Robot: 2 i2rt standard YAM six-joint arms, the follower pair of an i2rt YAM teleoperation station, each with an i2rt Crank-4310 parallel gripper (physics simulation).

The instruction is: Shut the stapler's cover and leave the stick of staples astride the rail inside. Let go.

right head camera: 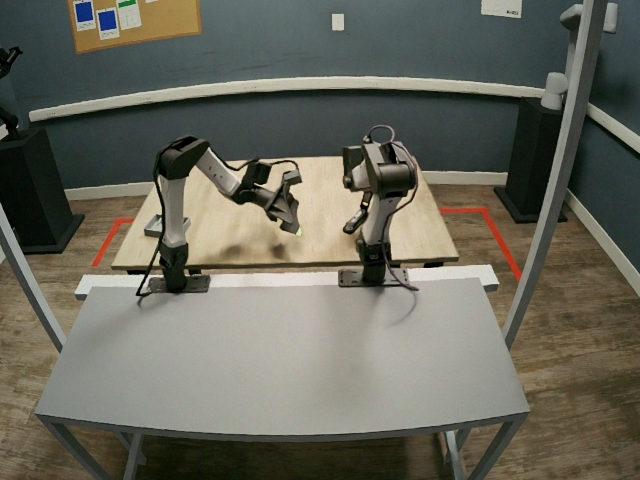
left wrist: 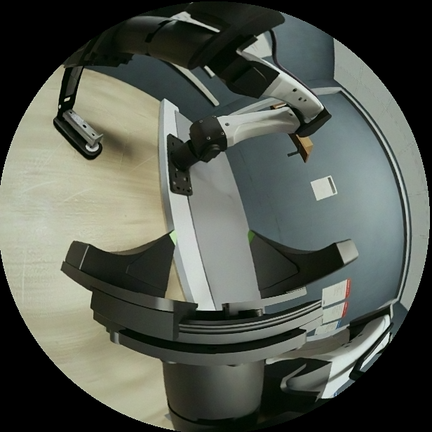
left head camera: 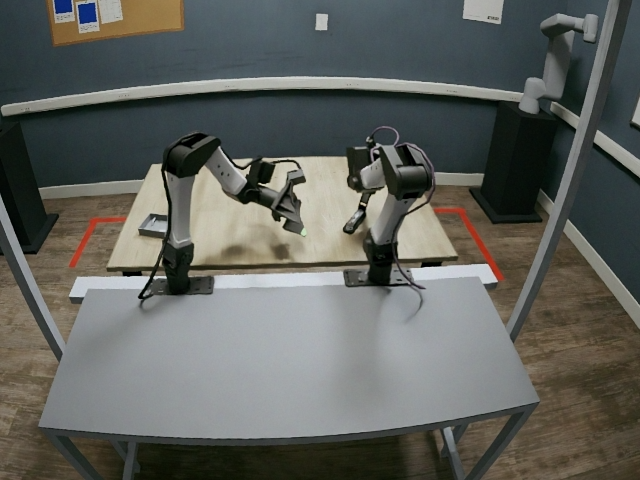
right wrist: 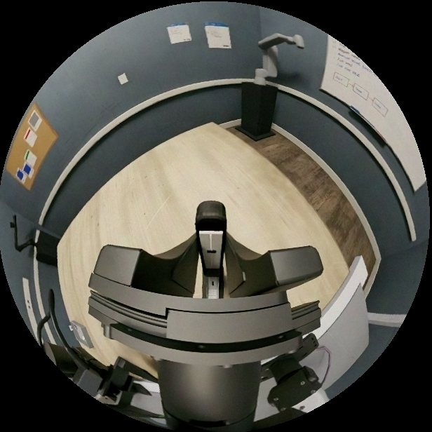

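Seen in the pictures: left gripper, fingertip midpoint: (right head camera: pixel 297 228) (left head camera: pixel 303 228); left arm's base at its link origin: (right head camera: pixel 178 286) (left head camera: pixel 180 288); right arm's base at its link origin: (right head camera: pixel 373 279) (left head camera: pixel 378 278).
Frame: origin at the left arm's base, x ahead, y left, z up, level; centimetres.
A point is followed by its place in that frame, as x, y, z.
Observation:
A black stapler (left head camera: pixel 354 221) @[24.1, -53.3, 4.1] (right head camera: pixel 355 221) @[24.1, -53.6, 4.0] (left wrist: pixel 77 137) stands open on the wooden table, base down. Its grey rail (left wrist: pixel 82 126) (right wrist: pixel 212 288) lies along the base; I cannot make out the stick of staples on it. The cover (left head camera: pixel 364 200) @[31.7, -57.8, 7.2] (left wrist: pixel 70 90) (right wrist: pixel 210 215) stands steeply up from the hinge end. My right gripper (right wrist: pixel 211 232) is shut on the cover, one finger on each side; the head views partly hide its fingers. My left gripper (left head camera: pixel 293 222) @[9.7, -35.7, 12.0] (right head camera: pixel 289 223) @[9.7, -35.7, 12.0] (left wrist: pixel 211 231) is open and empty, above the table, left of the stapler in the head views.
A grey tray (left head camera: pixel 149 235) @[23.7, 13.7, 2.0] (right head camera: pixel 153 233) @[23.7, 13.7, 2.9] (right wrist: pixel 83 334) sits at the left of the wooden table (left head camera: pixel 310 178) @[58.2, -42.6, 1.5] in the head views, partly behind the left arm. The grey bench (left head camera: pixel 268 361) @[-27.5, -24.4, 0.7] (right head camera: pixel 268 356) @[-26.6, -28.2, 0.7] stands in front of the arm bases.

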